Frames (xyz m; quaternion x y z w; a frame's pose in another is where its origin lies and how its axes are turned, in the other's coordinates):
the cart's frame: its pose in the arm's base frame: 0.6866 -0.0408 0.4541 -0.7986 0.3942 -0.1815 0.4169
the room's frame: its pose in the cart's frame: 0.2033 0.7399 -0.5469 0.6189 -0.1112 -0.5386 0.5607
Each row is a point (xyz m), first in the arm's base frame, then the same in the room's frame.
Working: the arm's base frame: its pose in the room's frame: -0.4341 0.0526 0.6299 0.4223 0.3678 0.4815 0.6742

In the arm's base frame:
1: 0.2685 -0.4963 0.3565
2: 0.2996 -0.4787 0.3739
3: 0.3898 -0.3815 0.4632
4: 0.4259 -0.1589 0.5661
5: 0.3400 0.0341 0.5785
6: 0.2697 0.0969 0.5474
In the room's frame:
1: 0.1271 0.1445 0.2804
2: 0.1451 0.1738 0.3004
3: 0.2168 0.2586 0.4154
4: 0.2439 0.3111 0.6561
5: 0.1669 0.2606 0.8467
6: 0.0989 0.2111 0.8994

